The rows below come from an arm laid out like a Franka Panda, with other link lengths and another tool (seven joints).
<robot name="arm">
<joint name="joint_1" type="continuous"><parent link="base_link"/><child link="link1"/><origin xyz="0.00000 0.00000 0.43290" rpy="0.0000 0.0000 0.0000"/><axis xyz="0 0 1"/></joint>
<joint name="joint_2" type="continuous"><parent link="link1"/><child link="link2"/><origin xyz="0.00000 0.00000 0.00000" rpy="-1.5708 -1.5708 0.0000"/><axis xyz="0 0 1"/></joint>
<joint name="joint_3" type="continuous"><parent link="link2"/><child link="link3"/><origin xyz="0.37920 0.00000 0.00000" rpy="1.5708 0.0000 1.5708"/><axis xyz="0 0 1"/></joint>
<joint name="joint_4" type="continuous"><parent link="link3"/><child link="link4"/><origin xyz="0.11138 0.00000 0.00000" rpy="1.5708 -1.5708 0.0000"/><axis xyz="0 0 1"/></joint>
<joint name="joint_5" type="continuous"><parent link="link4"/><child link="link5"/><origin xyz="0.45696 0.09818 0.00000" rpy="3.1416 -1.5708 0.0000"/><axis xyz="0 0 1"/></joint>
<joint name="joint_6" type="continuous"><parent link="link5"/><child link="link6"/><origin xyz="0.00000 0.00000 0.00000" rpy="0.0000 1.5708 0.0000"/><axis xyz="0 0 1"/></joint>
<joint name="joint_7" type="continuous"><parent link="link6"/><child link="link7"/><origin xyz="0.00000 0.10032 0.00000" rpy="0.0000 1.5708 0.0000"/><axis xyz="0 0 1"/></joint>
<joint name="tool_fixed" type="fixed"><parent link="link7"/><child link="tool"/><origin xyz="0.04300 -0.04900 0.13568" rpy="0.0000 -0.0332 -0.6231"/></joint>
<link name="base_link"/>
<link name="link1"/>
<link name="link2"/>
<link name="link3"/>
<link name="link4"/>
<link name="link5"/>
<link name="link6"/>
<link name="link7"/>
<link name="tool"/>
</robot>
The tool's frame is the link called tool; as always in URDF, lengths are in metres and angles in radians. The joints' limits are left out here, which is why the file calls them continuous.
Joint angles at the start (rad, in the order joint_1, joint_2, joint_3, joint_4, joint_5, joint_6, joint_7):
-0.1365, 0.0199, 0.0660, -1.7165, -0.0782, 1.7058, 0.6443
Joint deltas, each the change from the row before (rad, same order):
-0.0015, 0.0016, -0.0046, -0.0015, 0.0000, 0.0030, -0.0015
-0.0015, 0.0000, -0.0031, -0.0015, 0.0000, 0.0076, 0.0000
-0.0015, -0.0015, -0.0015, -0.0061, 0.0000, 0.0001, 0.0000
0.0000, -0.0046, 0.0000, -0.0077, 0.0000, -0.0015, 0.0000
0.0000, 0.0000, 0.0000, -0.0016, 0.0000, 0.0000, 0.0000
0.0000, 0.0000, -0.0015, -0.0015, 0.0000, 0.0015, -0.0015
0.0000, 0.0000, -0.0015, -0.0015, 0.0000, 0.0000, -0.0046
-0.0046, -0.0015, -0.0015, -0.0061, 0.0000, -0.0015, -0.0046
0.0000, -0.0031, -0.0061, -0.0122, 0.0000, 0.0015, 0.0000
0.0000, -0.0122, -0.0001, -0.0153, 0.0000, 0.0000, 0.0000
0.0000, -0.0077, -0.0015, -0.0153, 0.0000, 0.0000, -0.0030
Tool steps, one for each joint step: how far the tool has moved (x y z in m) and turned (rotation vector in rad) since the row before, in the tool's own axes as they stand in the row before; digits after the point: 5 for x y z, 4 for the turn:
-0.00386, 0.00095, 0.00205, 0.0007, 0.0002, 0.0043
-0.00295, 0.00114, 0.00049, -0.0056, 0.0002, 0.0047
-0.00171, -0.00089, 0.00257, 0.0048, -0.0001, 0.0025
0.00019, -0.00230, 0.00135, 0.0046, -0.0003, -0.0004
0.00010, -0.00018, 0.00088, 0.0016, 0.0000, -0.0002
-0.00092, 0.00003, 0.00080, 0.0001, 0.0000, -0.0001
-0.00096, -0.00037, 0.00093, 0.0015, 0.0000, -0.0033
-0.00380, -0.00125, 0.00294, 0.0066, 0.0001, 0.0009
-0.00343, -0.00169, 0.00499, 0.0082, 0.0001, 0.0051
0.00015, -0.00502, 0.00059, 0.0031, -0.0006, -0.0002
-0.00054, -0.00392, 0.00360, 0.0076, -0.0002, -0.0023

